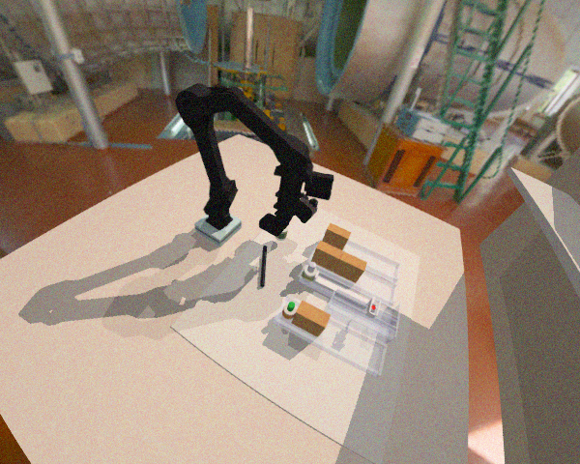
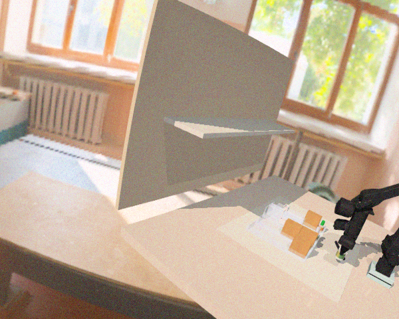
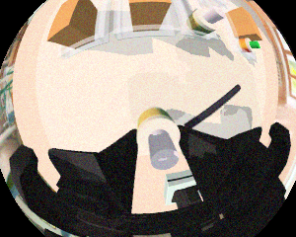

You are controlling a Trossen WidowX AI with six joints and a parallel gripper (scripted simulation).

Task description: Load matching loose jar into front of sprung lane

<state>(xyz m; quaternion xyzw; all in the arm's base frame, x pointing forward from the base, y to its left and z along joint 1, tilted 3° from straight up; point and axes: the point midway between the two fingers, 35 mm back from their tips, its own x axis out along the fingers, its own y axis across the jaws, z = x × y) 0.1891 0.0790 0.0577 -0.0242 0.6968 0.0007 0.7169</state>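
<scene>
Right now the thin black stick is 11 cm to the right of my gripper tip, 5 cm below it and 2 cm ahead of it. The rest, counted from my gripper tip: shelf 65 cm ahead, 31 cm above, 4 cm to the right; red mark 33 cm ahead, 9 cm to the right, 2 cm above.
</scene>
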